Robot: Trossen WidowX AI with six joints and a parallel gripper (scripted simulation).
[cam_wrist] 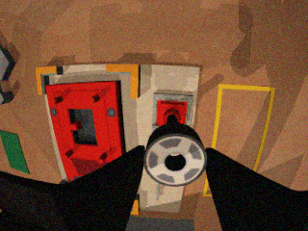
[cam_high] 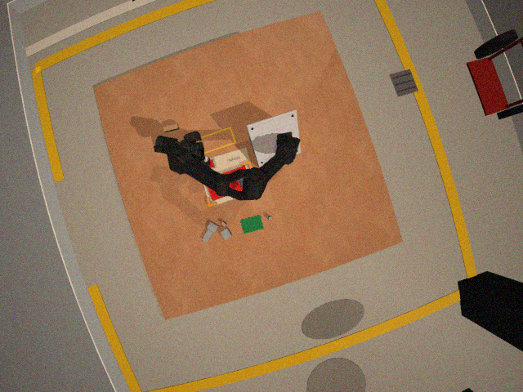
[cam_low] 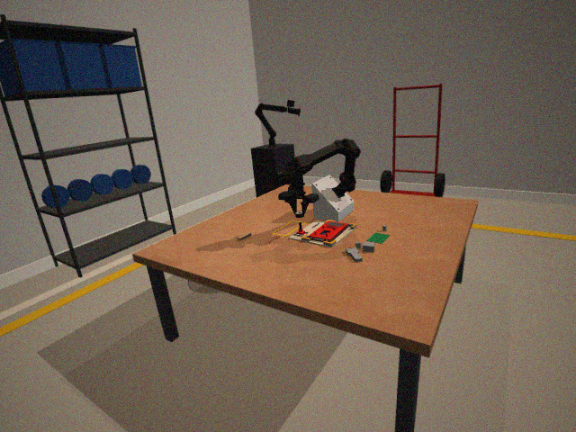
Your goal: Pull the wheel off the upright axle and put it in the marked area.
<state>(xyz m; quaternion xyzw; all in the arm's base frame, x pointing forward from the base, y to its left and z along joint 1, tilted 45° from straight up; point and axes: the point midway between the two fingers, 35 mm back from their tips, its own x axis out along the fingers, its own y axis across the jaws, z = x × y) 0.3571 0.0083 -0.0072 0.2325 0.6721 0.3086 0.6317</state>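
Now: the dark upright axle 7 cm below my gripper tip. Also, from my gripper tip: wooden block (22 cm to the right, 16 cm ahead, 9 cm below); green tile (33 cm to the left, 13 cm behind, 10 cm below); wheel (right at my gripper tip).
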